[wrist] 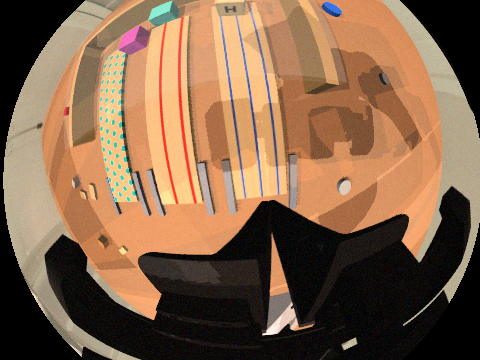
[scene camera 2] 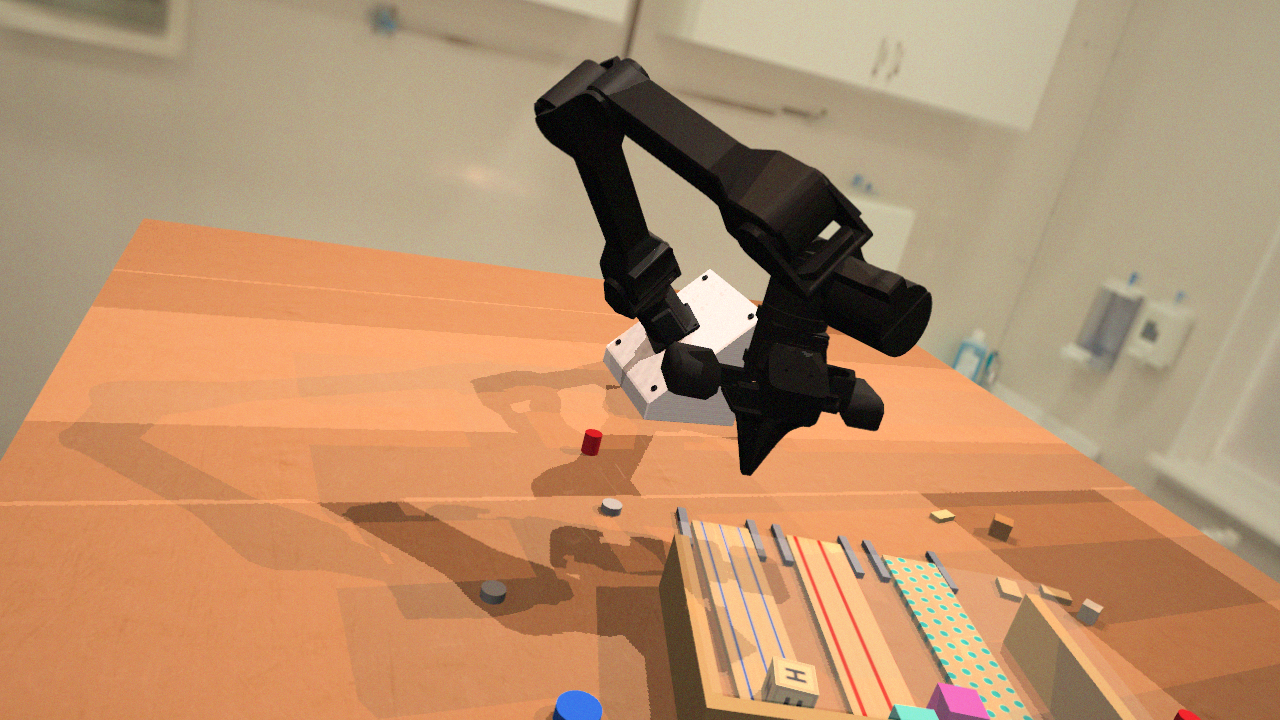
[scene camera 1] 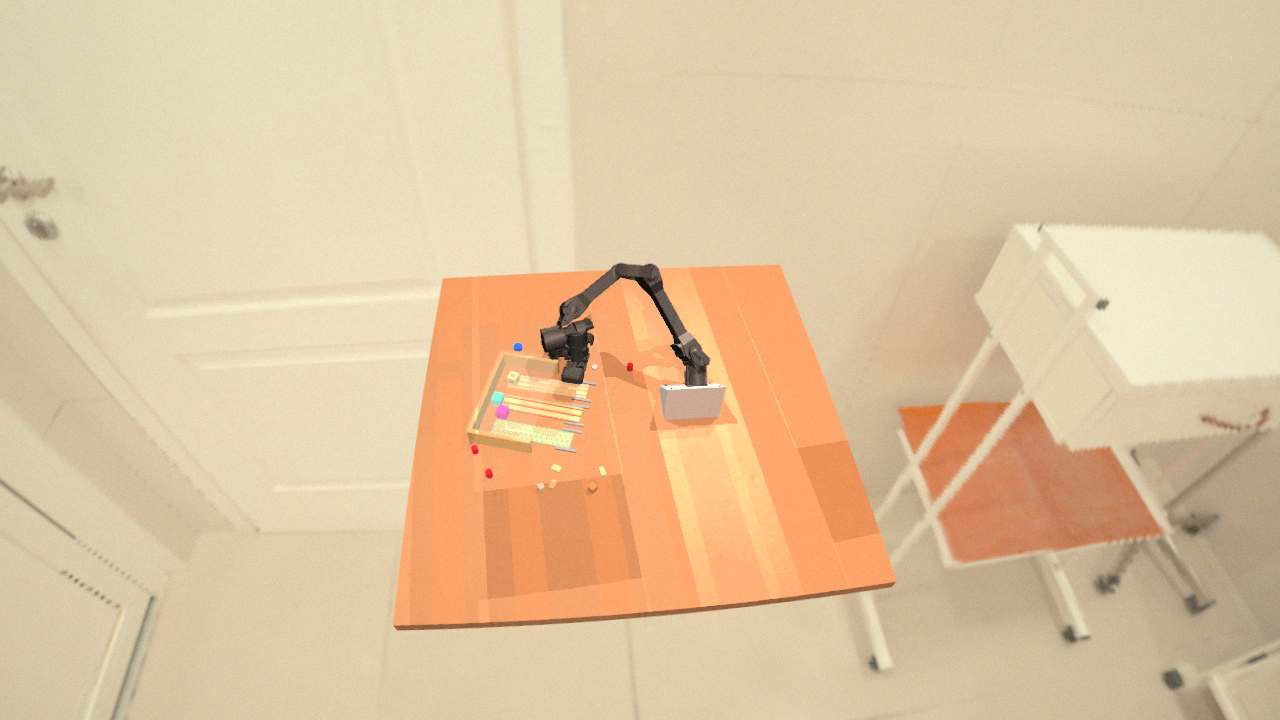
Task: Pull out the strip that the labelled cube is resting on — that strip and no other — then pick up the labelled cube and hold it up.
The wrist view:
gripper: 268, 207
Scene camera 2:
gripper: 745, 473
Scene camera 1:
gripper: 578, 375
